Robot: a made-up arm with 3 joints. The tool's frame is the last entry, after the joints.
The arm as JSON. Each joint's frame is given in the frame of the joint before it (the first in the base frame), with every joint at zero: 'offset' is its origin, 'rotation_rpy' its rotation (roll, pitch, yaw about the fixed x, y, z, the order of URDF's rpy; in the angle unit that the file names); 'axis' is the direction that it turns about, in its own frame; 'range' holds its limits. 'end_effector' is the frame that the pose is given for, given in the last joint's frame.
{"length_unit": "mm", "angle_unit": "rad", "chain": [
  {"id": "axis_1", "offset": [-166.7, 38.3, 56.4], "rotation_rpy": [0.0, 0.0, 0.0], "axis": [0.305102, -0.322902, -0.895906], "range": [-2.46, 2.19]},
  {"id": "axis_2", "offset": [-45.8, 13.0, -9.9], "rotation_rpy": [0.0, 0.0, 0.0], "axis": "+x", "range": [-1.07, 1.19]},
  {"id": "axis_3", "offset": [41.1, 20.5, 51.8], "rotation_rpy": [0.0, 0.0, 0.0], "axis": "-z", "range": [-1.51, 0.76]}
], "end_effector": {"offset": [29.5, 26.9, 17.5], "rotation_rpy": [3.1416, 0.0, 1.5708]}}
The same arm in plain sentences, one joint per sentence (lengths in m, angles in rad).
The arm has three revolute joints in a row. What follows holds with every joint at zero, and every direction is one of the base frame's.
Joint 1 is mounted 0.1667 m along -x and 0.0383 m along +y and 0.0564 m along +z from the base frame's origin and turns about the direction (0.305102, -0.322902, -0.895906), from -2.46 to 2.19 rad.
Joint 2 is mounted 0.0458 m along -x and 0.013 m along +y and 0.0099 m along -z from joint 1 and turns about +x, from -1.07 to 1.19 rad.
Joint 3 is mounted 0.0411 m along +x and 0.0205 m along +y and 0.0518 m along +z from joint 2 and turns about -z, from -1.51 to 0.76 rad.
The tool frame, which is the frame that the pose is given for, is mounted 0.0295 m along +x and 0.0269 m along +y and 0.0175 m along +z from joint 3; its axes are the base frame's turned by roll -3.1416, pitch 0 and yaw 1.5708 rad (as in URDF: about the fixed x, then y, then z).

